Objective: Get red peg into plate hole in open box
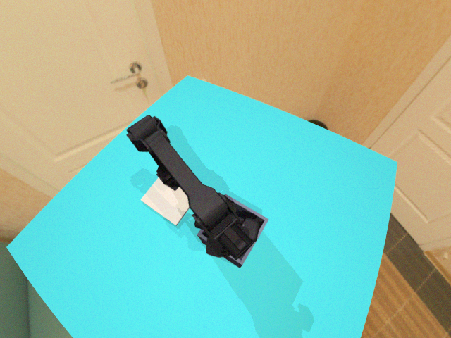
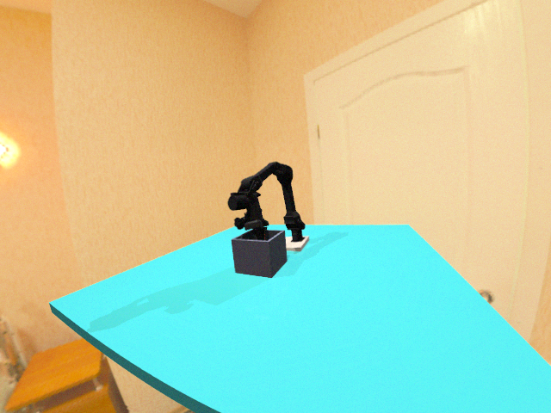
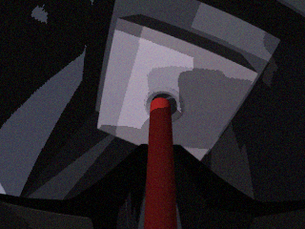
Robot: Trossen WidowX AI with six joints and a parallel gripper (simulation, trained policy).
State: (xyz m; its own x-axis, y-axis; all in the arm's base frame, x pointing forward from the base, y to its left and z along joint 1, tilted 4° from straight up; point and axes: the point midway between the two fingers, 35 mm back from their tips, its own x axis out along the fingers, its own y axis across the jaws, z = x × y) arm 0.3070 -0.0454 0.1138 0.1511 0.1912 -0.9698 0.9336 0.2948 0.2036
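Now: the red peg 1 cm above my gripper tip. The rest, counted from my gripper tip: light plate: 5 cm below, 1 cm to the right, 1 cm ahead.
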